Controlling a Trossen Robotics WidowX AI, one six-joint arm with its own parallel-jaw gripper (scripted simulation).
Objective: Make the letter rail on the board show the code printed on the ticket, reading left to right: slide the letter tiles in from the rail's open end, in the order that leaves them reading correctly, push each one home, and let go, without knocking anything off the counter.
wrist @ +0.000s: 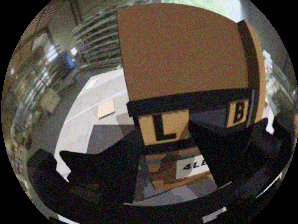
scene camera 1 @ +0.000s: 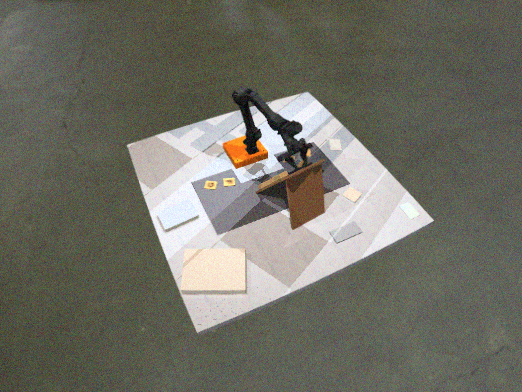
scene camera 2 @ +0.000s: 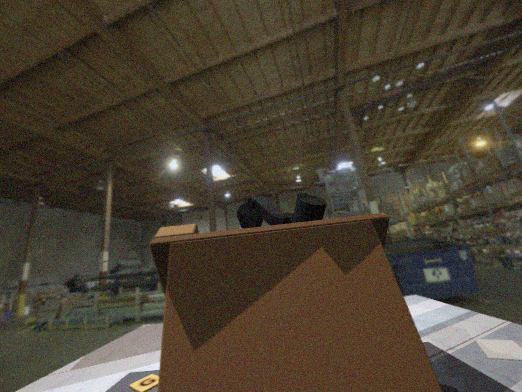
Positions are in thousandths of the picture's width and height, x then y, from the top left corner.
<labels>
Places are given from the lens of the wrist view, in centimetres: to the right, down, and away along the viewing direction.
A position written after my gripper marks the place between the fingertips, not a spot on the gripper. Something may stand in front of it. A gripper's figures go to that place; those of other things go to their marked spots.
my gripper (wrist: 552, 569): 2, 2, 10
letter tile (wrist: 572, 565): 2, 2, 9
board (wrist: 576, 279): 2, -5, 8
</labels>
